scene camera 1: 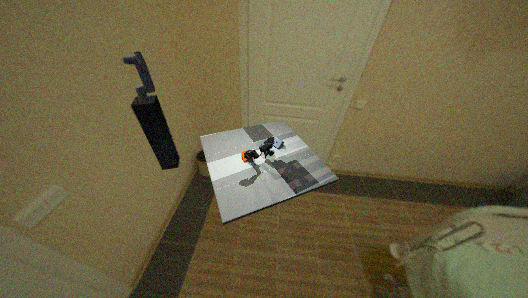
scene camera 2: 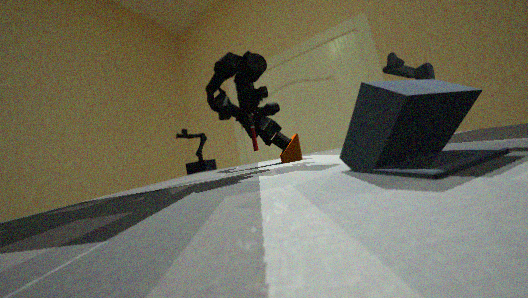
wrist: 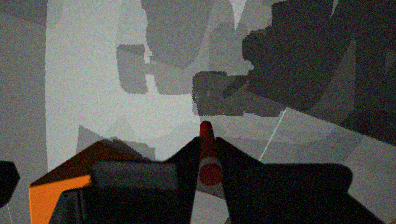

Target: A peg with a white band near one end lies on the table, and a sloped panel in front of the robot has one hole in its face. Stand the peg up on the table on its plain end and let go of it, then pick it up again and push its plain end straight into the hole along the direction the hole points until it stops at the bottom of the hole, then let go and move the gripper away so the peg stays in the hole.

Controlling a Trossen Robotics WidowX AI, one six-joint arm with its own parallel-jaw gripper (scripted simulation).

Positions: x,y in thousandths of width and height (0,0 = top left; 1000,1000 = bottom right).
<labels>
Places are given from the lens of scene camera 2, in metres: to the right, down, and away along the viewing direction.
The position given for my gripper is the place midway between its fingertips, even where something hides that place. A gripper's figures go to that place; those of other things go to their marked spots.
my gripper (scene camera 2: 482,461): -0.03, -0.03, 0.48
sloped panel (scene camera 2: 745,408): 0.13, -0.03, 0.14
</labels>
